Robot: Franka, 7 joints.
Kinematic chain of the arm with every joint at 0, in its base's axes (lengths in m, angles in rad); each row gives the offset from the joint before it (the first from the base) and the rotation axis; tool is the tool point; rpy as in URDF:
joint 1: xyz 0 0 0.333 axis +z
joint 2: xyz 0 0 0 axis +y
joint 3: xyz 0 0 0.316 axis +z
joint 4: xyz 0.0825 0 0 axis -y
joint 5: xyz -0.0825 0 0.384 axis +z
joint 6: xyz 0 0 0 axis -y
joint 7: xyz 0.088 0 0 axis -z
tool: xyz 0 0 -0.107 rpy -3.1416 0 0
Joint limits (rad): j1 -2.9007..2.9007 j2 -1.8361..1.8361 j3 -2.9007..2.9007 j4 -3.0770..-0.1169 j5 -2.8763..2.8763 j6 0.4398..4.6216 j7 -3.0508..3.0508
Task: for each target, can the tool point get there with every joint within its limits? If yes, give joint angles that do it. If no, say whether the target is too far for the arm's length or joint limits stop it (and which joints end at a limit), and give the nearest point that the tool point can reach.
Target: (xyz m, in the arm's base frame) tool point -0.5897 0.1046 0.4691
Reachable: yes | joints 2.0045 0.6185 1.0894 -1.5138 0.4112 1.3344 -2.0019
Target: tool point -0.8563 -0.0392 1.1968
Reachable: no: too far | nearest point -0.6037 -0.0276 0.9419 | short by 0.359 m
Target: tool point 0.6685 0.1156 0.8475
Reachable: yes | joints -0.0053 0.6677 0.7141 -0.5029 -2.1109 2.0666 -2.1161
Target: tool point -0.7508 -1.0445 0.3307
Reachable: no: too far | nearest point -0.5007 -0.6966 0.3315 | short by 0.428 m
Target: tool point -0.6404 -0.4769 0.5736
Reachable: yes | joints 0.9045 -1.3129 1.6359 -0.5991 0.4936 3.3104 2.1319
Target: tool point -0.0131 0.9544 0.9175
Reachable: no: too far | nearest point -0.0100 0.7315 0.7810 | short by 0.261 m
